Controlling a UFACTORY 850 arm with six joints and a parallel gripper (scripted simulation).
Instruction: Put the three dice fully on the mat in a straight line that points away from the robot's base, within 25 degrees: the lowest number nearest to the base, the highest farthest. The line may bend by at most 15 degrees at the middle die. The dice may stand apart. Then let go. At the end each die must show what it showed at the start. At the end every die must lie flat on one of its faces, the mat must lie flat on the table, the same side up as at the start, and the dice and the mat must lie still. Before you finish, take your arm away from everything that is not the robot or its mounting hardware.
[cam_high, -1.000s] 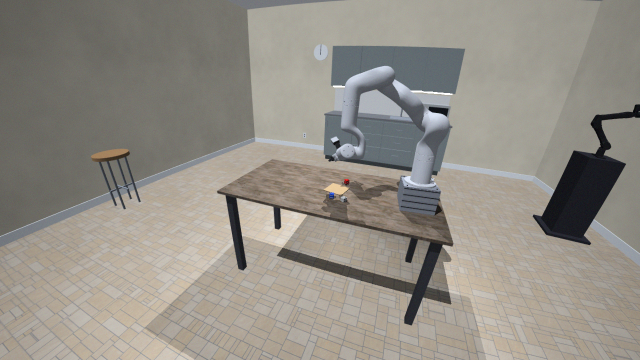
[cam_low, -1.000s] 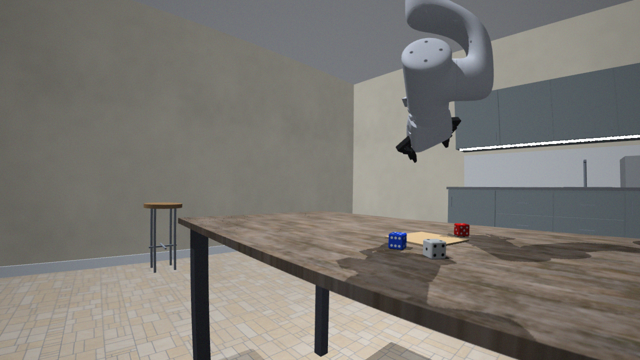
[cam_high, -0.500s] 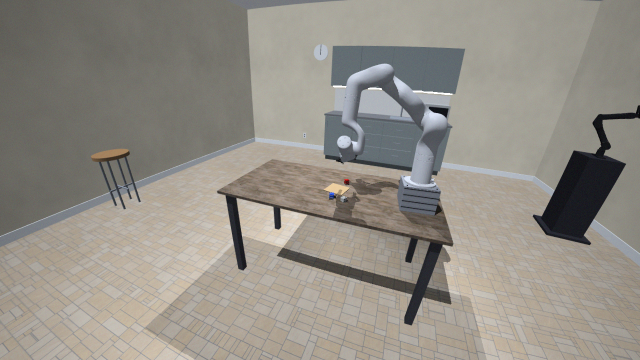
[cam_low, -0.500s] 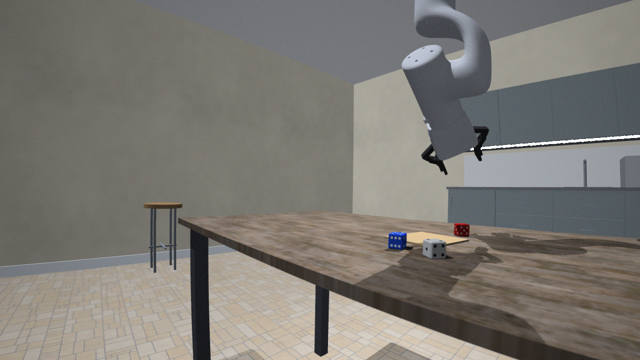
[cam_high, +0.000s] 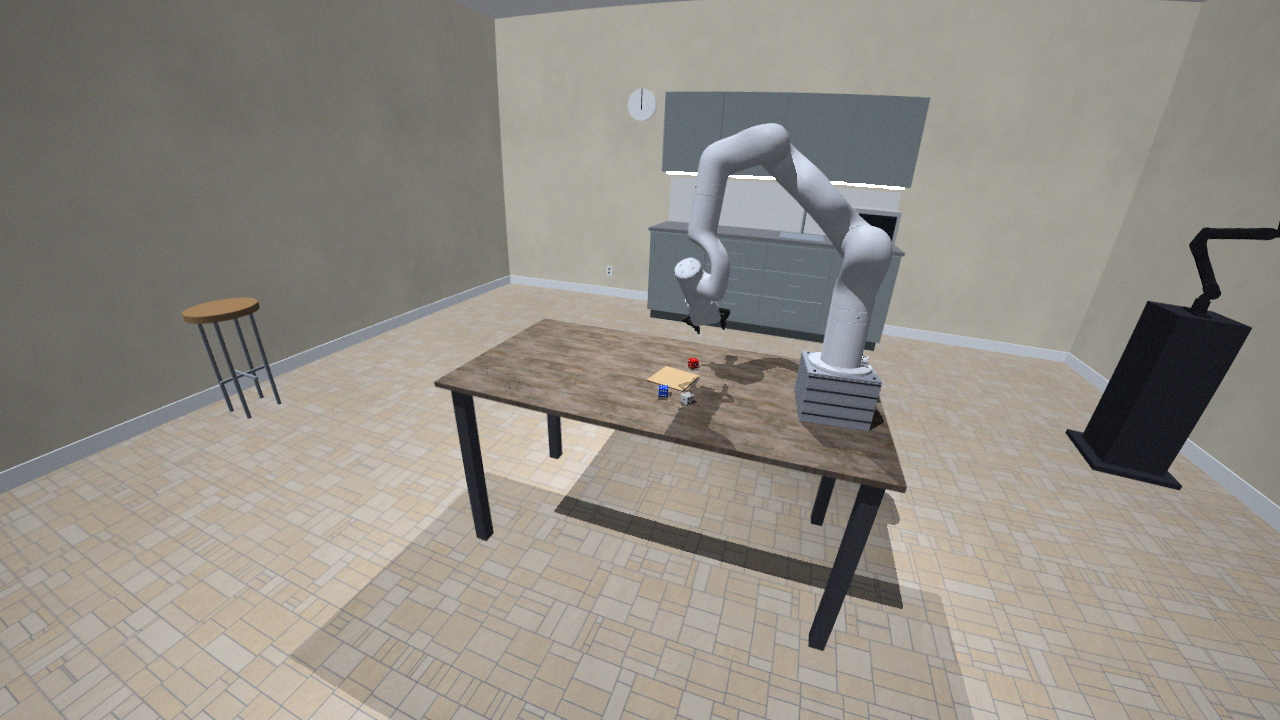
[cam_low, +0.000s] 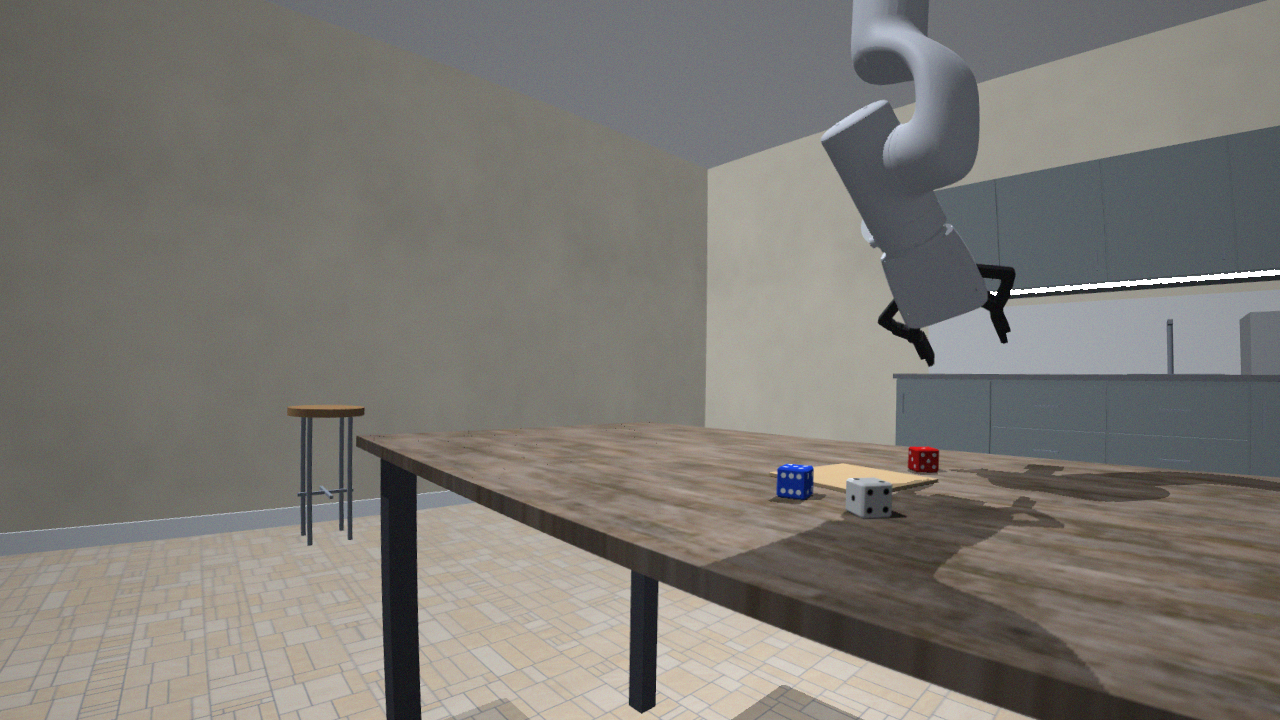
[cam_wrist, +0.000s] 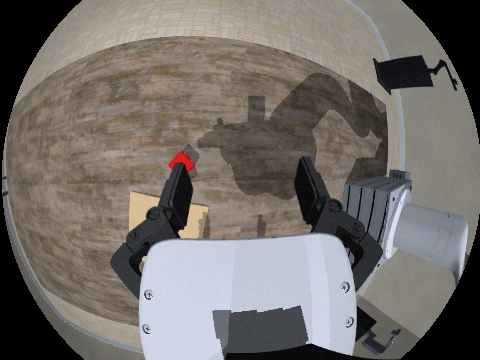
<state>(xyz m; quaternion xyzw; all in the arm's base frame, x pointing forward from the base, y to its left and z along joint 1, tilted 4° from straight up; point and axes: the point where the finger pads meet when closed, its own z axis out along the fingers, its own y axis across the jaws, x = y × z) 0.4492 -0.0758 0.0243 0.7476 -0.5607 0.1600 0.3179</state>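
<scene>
My gripper is now 50 mm short of the red die, 10 mm to the right of it and 150 mm above it. Also, from my hand: tan mat: 80 mm ahead, 140 mm to the left, 160 mm below; then blue die: 60 mm ahead, 270 mm to the left, 150 mm below; then white die: 30 mm behind, 280 mm to the left, 150 mm below.
</scene>
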